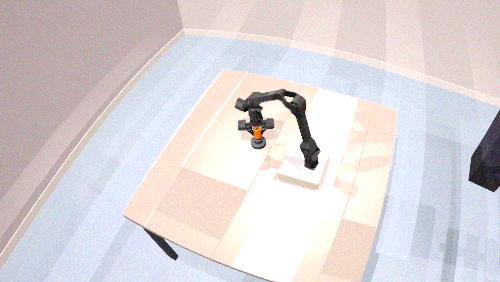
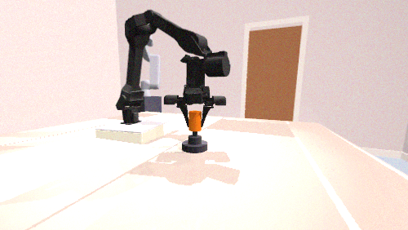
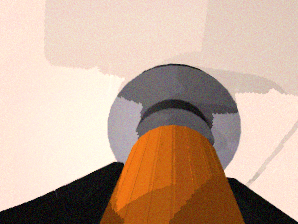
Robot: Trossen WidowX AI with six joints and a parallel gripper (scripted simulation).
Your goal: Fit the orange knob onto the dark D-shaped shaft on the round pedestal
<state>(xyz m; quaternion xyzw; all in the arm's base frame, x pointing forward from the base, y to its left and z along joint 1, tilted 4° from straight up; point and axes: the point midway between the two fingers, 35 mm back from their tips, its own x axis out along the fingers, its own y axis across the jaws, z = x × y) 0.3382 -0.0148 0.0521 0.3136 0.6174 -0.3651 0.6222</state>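
Right now the orange knob is 20 mm above my gripper tip. From my gripper tip the other things lie so: pedestal: 40 mm below.
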